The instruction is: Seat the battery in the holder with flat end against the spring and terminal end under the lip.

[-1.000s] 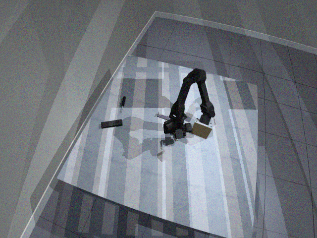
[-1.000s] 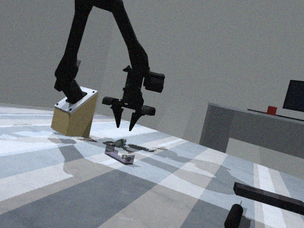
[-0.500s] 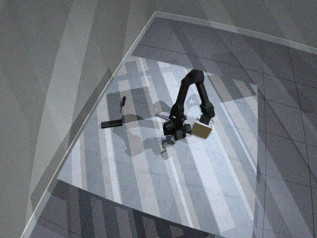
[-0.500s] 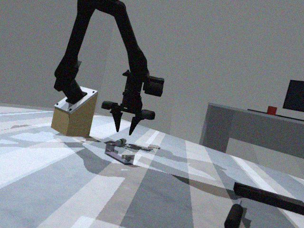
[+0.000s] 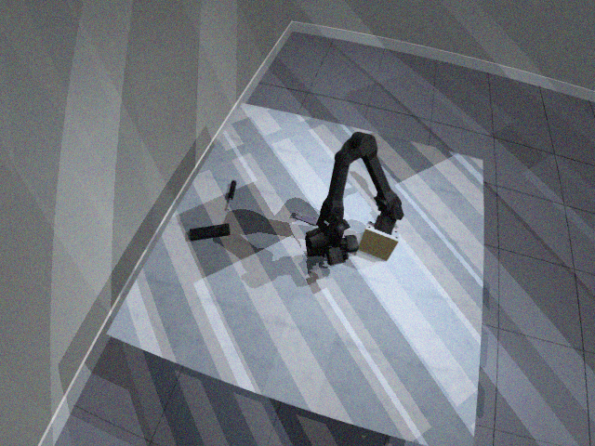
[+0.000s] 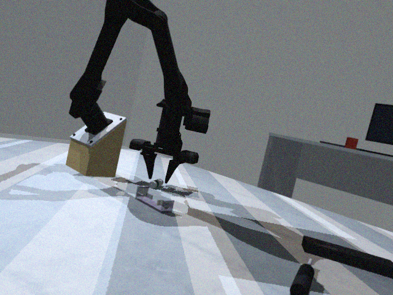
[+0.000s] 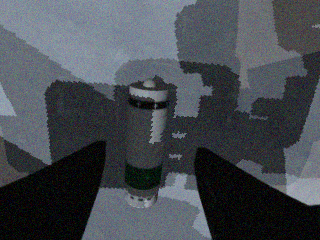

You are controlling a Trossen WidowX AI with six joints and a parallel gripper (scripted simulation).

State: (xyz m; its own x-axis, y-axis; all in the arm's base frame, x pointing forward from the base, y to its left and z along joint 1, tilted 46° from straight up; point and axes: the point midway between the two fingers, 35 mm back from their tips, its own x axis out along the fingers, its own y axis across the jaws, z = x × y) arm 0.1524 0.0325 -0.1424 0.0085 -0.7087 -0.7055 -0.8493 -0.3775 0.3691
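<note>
My gripper tip is 10 mm above the battery. The rest, counted from my gripper tip: black bar: 480 mm ahead, 110 mm to the left.
</note>
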